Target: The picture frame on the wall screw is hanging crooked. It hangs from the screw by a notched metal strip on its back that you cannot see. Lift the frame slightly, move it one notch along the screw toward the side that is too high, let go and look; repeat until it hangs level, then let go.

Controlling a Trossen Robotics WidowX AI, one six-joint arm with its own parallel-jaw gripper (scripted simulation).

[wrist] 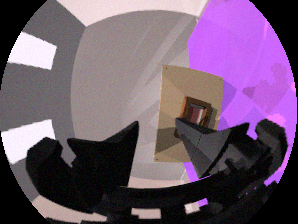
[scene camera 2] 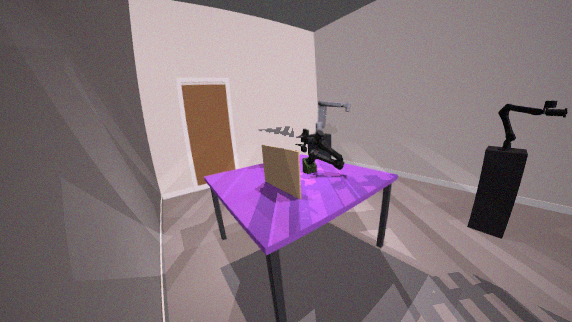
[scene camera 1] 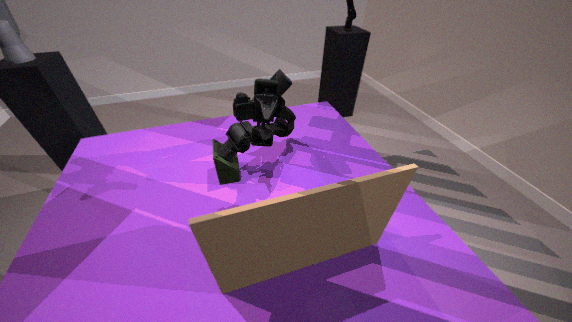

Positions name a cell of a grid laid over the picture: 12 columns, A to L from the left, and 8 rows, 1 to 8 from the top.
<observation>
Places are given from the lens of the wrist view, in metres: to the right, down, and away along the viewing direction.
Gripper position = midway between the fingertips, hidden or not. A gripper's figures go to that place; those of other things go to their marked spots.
gripper (wrist: G5): 0.01, 0.02, 0.10
tan wall panel (wrist: H3): 0.12, -0.11, 0.27
</observation>
